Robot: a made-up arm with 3 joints. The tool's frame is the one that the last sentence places.
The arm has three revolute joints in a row. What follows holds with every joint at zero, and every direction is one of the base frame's. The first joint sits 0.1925 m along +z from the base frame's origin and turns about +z. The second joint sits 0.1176 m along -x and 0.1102 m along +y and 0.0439 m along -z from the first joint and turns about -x. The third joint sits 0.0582 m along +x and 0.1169 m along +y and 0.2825 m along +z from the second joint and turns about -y. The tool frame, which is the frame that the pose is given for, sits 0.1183 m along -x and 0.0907 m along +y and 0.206 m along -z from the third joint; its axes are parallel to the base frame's.
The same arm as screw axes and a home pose.
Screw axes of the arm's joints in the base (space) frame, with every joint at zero. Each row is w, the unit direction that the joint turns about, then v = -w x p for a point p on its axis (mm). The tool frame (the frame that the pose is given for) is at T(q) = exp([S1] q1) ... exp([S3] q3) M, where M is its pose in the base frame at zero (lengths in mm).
S1: w 0 0 1 v 0 0 0
S2: w -1 0 0 v 0 -148.6 110.2
S3: w 0 -1 0 v 431.1 0 59.4
M =
1 0 0 -177.7
0 1 0 317.8
0 0 1 225.1
0 0 0 1

